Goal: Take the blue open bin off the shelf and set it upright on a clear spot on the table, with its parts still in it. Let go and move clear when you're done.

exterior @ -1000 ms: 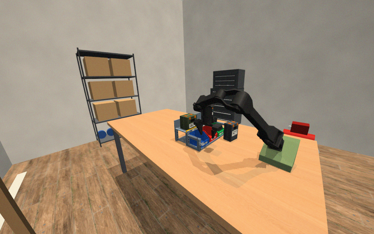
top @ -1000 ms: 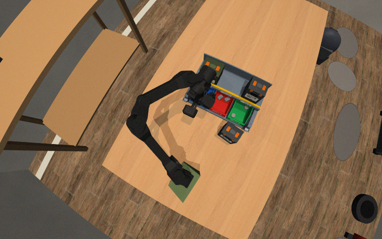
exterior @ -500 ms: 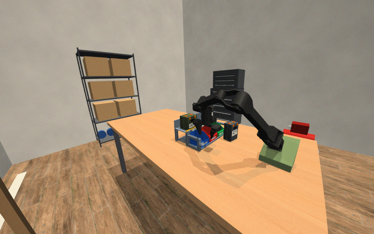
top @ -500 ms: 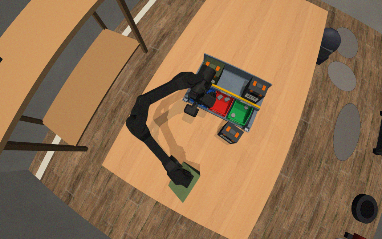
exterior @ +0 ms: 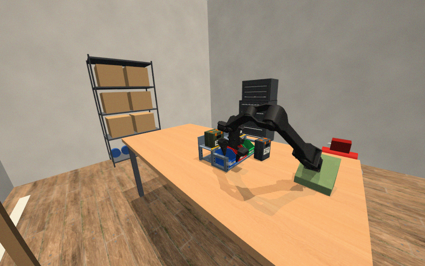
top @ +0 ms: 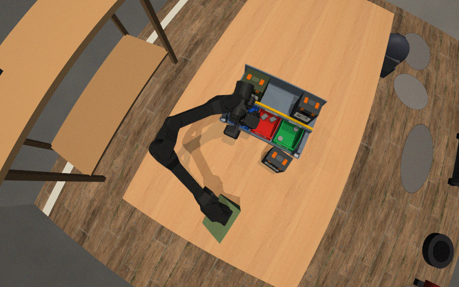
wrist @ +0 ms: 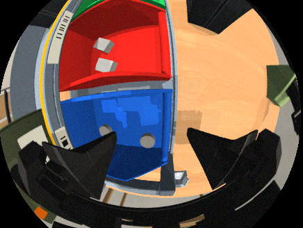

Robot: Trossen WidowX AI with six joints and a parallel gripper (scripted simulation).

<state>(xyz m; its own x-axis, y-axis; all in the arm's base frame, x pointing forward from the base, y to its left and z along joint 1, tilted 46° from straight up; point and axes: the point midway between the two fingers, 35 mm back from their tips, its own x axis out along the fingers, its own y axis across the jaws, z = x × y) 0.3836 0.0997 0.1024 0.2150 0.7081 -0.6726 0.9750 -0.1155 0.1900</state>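
The blue open bin is 5 cm ahead of my hand and 4 cm below it. The rest, counted from my hand: olive case: 13 cm ahead, 7 cm above, 1 cm to the left; red bin: 11 cm to the right, 6 cm ahead, 4 cm below; green bin: 22 cm to the right, 6 cm ahead, 4 cm below.
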